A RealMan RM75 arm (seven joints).
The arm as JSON. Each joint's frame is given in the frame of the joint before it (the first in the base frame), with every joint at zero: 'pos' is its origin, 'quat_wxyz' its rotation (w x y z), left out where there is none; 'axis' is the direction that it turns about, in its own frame. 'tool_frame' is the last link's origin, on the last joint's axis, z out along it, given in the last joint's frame.
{
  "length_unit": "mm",
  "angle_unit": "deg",
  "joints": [
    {
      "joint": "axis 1",
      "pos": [
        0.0,
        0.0,
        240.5
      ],
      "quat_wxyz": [
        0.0,
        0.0,
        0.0,
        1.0
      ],
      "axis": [
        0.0,
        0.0,
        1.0
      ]
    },
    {
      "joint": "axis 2",
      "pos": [
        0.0,
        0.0,
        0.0
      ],
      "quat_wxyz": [
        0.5,
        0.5,
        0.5,
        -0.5
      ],
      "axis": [
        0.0,
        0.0,
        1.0
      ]
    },
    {
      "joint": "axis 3",
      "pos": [
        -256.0,
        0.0,
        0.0
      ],
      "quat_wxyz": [
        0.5,
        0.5,
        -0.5,
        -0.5
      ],
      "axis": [
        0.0,
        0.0,
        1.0
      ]
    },
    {
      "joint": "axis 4",
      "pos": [
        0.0,
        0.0,
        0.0
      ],
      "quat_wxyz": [
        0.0,
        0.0,
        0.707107,
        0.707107
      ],
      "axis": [
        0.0,
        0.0,
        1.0
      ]
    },
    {
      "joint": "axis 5",
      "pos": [
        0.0,
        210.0,
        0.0
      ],
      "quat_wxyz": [
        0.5,
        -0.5,
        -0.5,
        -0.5
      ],
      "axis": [
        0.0,
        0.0,
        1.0
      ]
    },
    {
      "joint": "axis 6",
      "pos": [
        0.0,
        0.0,
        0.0
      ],
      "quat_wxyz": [
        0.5,
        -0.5,
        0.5,
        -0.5
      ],
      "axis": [
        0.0,
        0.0,
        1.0
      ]
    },
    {
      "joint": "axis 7",
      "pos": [
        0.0,
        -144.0,
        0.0
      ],
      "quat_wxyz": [
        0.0,
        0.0,
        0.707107,
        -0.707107
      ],
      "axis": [
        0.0,
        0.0,
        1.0
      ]
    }
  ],
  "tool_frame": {
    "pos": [
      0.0,
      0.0,
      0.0
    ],
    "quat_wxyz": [
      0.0,
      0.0,
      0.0,
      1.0
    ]
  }
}
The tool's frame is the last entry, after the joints.
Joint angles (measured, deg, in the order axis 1, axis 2, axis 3, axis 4, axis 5, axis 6, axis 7), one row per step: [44.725, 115.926, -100.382, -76.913, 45.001, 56.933, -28.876]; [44.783, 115.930, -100.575, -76.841, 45.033, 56.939, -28.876]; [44.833, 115.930, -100.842, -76.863, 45.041, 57.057, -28.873]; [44.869, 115.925, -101.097, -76.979, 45.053, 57.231, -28.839]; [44.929, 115.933, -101.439, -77.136, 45.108, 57.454, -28.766]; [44.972, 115.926, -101.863, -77.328, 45.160, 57.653, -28.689]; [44.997, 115.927, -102.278, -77.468, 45.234, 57.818, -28.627]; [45.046, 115.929, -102.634, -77.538, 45.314, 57.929, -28.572]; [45.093, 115.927, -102.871, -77.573, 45.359, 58.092, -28.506]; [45.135, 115.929, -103.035, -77.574, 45.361, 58.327, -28.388]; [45.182, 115.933, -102.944, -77.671, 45.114, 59.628, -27.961]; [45.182, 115.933, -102.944, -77.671, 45.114, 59.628, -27.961]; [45.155, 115.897, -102.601, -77.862, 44.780, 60.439, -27.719]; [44.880, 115.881, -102.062, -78.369, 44.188, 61.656, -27.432]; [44.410, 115.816, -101.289, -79.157, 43.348, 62.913, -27.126]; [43.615, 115.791, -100.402, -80.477, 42.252, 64.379, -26.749]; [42.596, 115.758, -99.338, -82.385, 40.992, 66.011, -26.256]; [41.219, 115.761, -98.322, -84.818, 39.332, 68.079, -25.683]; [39.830, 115.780, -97.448, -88.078, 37.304, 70.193, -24.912]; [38.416, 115.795, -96.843, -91.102, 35.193, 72.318, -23.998]
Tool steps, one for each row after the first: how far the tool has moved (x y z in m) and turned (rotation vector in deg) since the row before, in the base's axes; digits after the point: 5 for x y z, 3 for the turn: [-0.00003, -0.00050, -0.00089, -0.162, -0.130, 0.068]; [-0.00015, -0.00097, -0.00106, -0.252, -0.228, 0.140]; [-0.00040, -0.00114, -0.00088, -0.263, -0.203, 0.155]; [-0.00073, -0.00162, -0.00127, -0.377, -0.214, 0.190]; [-0.00072, -0.00183, -0.00142, -0.395, -0.247, 0.245]; [-0.00046, -0.00177, -0.00149, -0.394, -0.228, 0.196]; [-0.00041, -0.00142, -0.00135, -0.336, -0.185, 0.155]; [-0.00011, -0.00104, -0.00094, -0.275, -0.185, 0.052]; [0.00024, -0.00084, -0.00075, -0.254, -0.211, -0.074]; [0.00197, -0.00151, -0.00005, -0.602, -0.783, -0.675]; [0.00000, 0.00000, 0.00000, 0.000, 0.000, 0.000]; [0.00123, 0.00011, 0.00156, -0.035, -0.417, -0.418]; [0.00233, -0.00027, 0.00266, 0.025, -0.581, -0.595]; [0.00284, 0.00037, 0.00441, 0.396, -0.549, -0.630]; [0.00316, -0.00035, 0.00562, 0.591, -0.528, -0.644]; [0.00261, -0.00076, 0.00745, 0.885, -0.380, -0.601]; [0.00409, -0.00212, 0.00834, 1.002, -0.748, -0.708]; [0.00133, -0.00306, 0.00978, 1.451, -0.746, -0.158]; [0.00296, -0.00353, 0.00885, 1.430, -1.008, -0.512]
